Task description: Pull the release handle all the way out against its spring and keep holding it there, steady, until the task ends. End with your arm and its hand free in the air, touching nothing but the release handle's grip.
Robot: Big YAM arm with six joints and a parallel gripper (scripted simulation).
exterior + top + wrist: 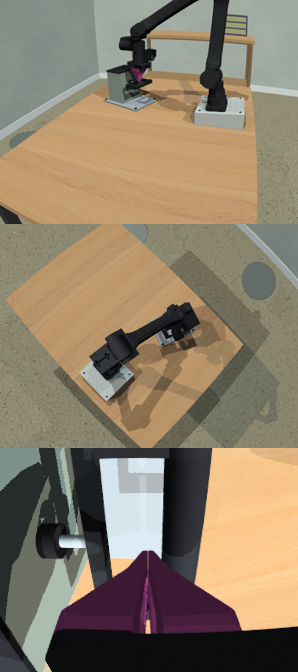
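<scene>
Right now my hand is 3 cm short of the release handle grip, 2 cm above it and 1 cm to the left of it. From my hand the other things lie so: grey baseplate: 12 cm below, 7 cm ahead, 3 cm to the right.
</scene>
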